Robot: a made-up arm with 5 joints.
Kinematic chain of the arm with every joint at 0, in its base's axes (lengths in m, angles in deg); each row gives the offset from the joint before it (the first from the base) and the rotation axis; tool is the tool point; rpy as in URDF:
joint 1: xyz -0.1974 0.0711 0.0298 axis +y
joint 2: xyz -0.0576 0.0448 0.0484 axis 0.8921 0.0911 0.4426
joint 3: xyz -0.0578 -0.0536 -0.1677 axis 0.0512 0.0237 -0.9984
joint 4: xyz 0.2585 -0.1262 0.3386 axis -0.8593 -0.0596 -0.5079
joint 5: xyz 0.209 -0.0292 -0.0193 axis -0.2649 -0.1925 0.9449
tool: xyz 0.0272 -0.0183 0.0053 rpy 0 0 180
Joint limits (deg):
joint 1: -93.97..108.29
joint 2: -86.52..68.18
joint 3: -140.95..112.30
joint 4: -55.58..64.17
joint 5: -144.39..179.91
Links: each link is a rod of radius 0.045 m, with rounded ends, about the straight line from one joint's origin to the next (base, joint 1, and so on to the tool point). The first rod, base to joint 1, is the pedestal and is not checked.
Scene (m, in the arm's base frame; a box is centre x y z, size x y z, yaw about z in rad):
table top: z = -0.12
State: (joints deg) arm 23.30 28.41 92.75 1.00 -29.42
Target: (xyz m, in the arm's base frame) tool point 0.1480 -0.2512 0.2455
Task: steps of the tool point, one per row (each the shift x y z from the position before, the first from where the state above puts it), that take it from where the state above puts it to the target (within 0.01 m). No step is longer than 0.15 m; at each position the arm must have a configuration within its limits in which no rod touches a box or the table.
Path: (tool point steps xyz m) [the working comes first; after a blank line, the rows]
Joints at the target: 33.65 -28.52 24.19 -8.84 -24.68
Straight joint move there: clear.

1: 0.1126 -0.0174 0.0600
2: 0.1216 0.0131 0.0648
3: 0.1228 0.0473 0.0562
4: 0.1154 0.0788 0.0342
5: 0.0982 0.1019 0.0016

